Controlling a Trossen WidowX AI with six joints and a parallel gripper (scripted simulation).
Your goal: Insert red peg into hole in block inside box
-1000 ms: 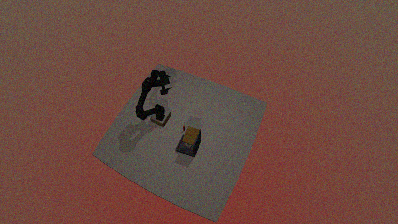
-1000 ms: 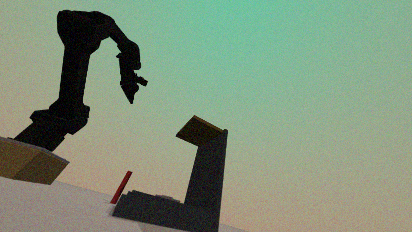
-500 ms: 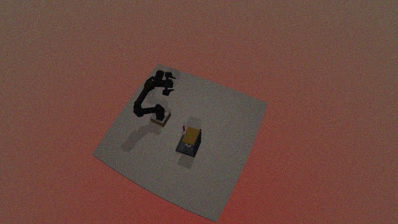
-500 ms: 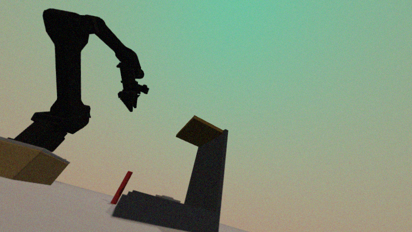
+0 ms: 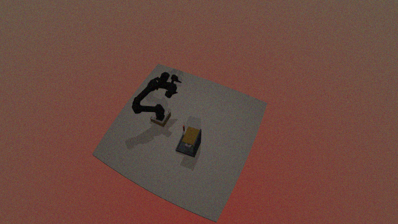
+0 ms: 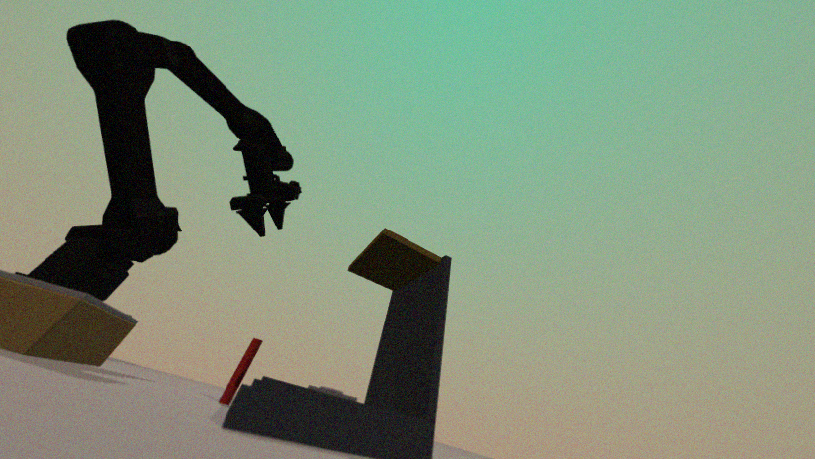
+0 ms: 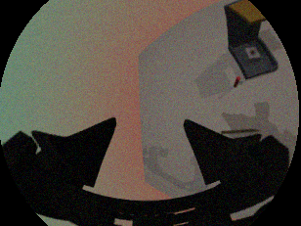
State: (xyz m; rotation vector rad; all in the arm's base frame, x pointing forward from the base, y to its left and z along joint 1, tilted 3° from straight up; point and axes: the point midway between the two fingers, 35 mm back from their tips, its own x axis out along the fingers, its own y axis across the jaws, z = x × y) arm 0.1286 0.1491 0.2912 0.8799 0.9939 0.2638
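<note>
Right now my gripper tip is 30 cm above the red peg, 19 cm to the left of it and 10 cm short of it. Round my gripper tip: back wall: 32 cm to the right, 27 cm ahead, 23 cm below; yellow roof: 32 cm to the right, 22 cm ahead, 12 cm below.
</note>
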